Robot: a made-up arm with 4 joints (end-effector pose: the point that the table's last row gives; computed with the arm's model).
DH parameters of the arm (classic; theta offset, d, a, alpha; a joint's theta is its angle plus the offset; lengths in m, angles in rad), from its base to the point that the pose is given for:
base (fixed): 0 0 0 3.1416
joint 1: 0 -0.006 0.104 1.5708
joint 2: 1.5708 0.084 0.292 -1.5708
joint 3: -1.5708 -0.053 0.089 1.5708
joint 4: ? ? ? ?
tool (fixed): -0.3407 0.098 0 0
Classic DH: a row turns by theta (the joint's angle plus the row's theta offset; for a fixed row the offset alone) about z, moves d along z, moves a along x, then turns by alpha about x.
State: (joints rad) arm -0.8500 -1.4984 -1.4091 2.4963
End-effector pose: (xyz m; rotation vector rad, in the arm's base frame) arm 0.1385 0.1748 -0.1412 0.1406 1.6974 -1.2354
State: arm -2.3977 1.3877 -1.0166 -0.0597
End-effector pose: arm -0.0764 -0.0340 -0.2569 -0.9490 1.2784 1.1754
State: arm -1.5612 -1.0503 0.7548 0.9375
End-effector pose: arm -0.3508 0.5209 -0.1033 -0.4005 -1.3512 1.7590
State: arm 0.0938 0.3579 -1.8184 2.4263
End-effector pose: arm -0.0811 -0.0434 -0.0958 0.8775 -1.8133 1.2859
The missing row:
joint 4: -1.2301 0 0.2005 0
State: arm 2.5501 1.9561 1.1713 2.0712
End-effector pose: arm 0.3821 -0.0576 0.2679 1.6933 -0.5606 0.7892
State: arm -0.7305 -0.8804 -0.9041 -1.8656
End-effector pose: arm 0.3313 0.2138 -0.1491 1.0253 0.5978 -0.6048
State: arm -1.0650 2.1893 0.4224 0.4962
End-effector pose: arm -0.4191 -0.0526 0.0274 -0.9459 2.2718 1.2602
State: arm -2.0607 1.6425 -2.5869 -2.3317
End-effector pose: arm 0.0504 -0.3332 0.0652 -1.6241 1.2309 -2.1494
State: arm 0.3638 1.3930 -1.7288 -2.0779
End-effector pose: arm -0.2795 0.1111 -0.0868 -0.1796 -1.9062 1.6961
